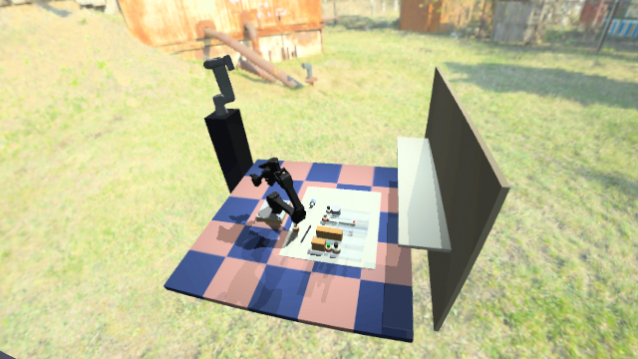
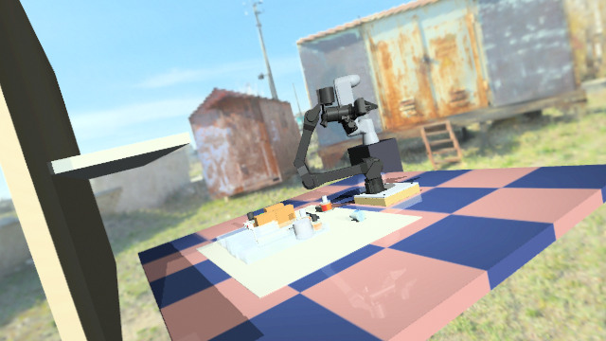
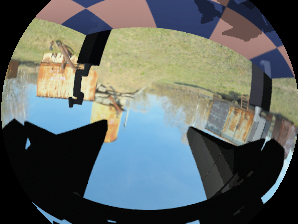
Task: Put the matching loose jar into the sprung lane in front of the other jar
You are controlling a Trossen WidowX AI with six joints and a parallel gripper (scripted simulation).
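Right now my gripper tip is 34 cm above the thin black stick, 33 cm short of it and 11 cm to the left of it. Also, from my gripper tip: shelf wall: 103 cm ahead, 7 cm to the left, 5 cm above; then clear lane tray: 57 cm ahead, 33 cm below, 1 cm to the right.
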